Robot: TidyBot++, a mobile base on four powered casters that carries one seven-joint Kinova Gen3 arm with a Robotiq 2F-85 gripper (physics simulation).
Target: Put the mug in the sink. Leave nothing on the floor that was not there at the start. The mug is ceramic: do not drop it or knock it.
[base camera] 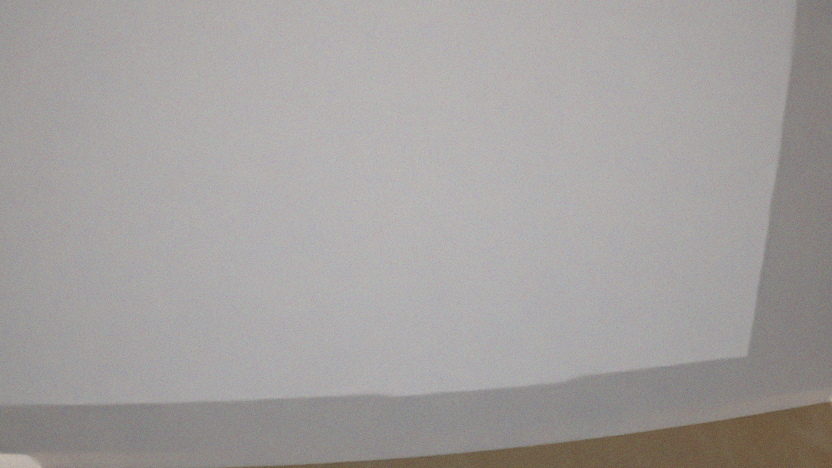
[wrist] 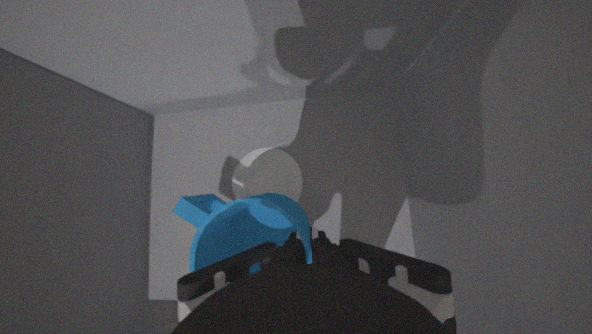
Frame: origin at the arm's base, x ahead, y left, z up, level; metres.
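Seen in the pictures: gripper, between the fingertips: (wrist: 307, 236).
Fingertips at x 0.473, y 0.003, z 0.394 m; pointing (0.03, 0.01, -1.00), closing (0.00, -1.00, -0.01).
A point is followed by its place in that frame.
The blue mug (wrist: 250, 235) @[x 0.471, y 0.070, z 0.373 m] is upright in the wrist view, seen from above, with its handle pointing to the upper left. My gripper (wrist: 307, 236) @[x 0.473, y 0.003, z 0.394 m] is shut on the mug's right wall, which runs between the fingertips. The mug is inside the grey sink (wrist: 75, 165) @[x 0.556, y 0.215, z 0.435 m], whose walls stand on the left, the right and the far side. The gap between the mug's bottom and the sink floor is hidden by the mug and the gripper. The mug and the gripper do not show in the base camera view.
A round light drain disc (wrist: 272, 175) lies on the sink floor just beyond the mug. Shadows of the arm and gripper fall over the sink's floor and right side. In the base camera view a pale, flat cabinet front (base camera: 407, 203) @[x 0.208, y -0.004, z -0.121 m] fills most of the picture, above a strip of brown floor (base camera: 727, 442) @[x 0.248, y -0.251, z -0.396 m].
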